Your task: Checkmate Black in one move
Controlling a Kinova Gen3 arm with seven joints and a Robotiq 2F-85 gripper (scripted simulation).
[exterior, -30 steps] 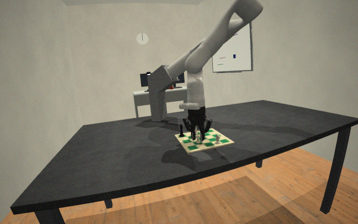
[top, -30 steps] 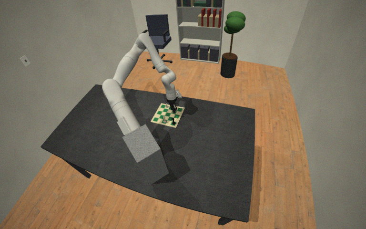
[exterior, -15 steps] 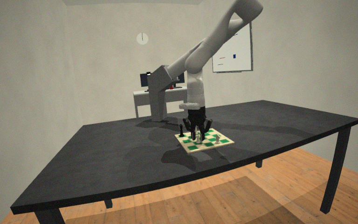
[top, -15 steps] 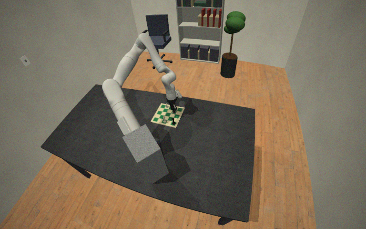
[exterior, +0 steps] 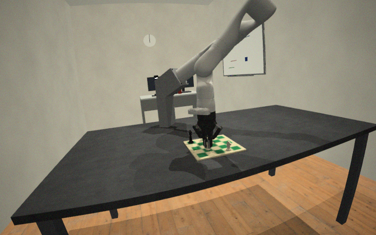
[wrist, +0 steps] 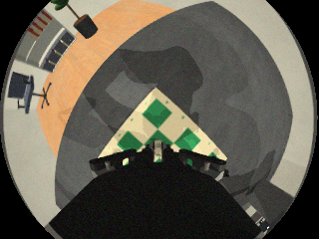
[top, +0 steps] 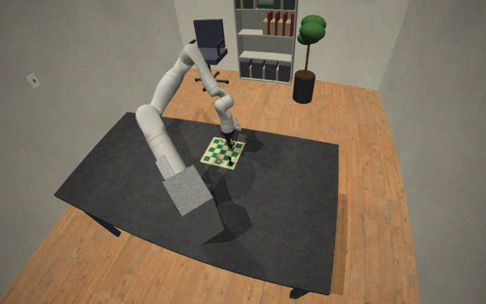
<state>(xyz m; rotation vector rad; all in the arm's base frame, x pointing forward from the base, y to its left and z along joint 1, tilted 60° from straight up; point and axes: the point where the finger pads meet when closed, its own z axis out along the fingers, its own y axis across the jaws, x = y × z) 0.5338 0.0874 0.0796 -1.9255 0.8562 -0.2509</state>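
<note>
Right now my hand is 4 cm past the chessboard, 3 cm above it and 2 cm to the right of it. Round my hand: black piece: 10 cm behind, 7 cm to the right.
</note>
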